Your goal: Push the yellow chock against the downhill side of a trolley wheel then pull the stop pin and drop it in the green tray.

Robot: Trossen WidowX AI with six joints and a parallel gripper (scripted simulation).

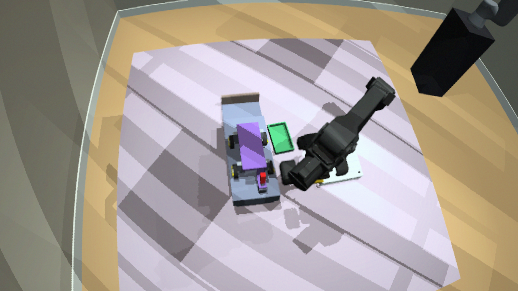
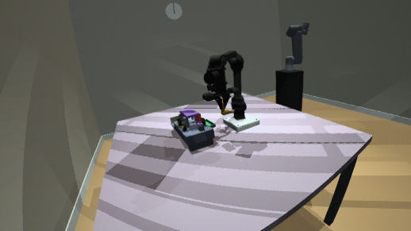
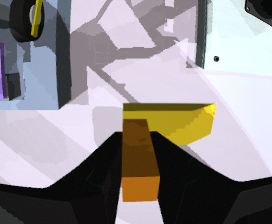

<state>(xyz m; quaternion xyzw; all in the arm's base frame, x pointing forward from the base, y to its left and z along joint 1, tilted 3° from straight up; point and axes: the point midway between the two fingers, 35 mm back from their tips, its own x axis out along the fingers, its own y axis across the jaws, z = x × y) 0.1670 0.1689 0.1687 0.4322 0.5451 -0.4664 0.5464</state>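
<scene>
My gripper tip is 170 mm short of the purple trolley, 100 mm to the left of it and 60 mm above it. The rest, counted from my gripper tip: green tray: 60 mm ahead, 210 mm to the right, 180 mm below; then yellow chock: 20 mm behind, 10 mm below; then red-headed stop pin: 130 mm ahead, 40 mm below.
</scene>
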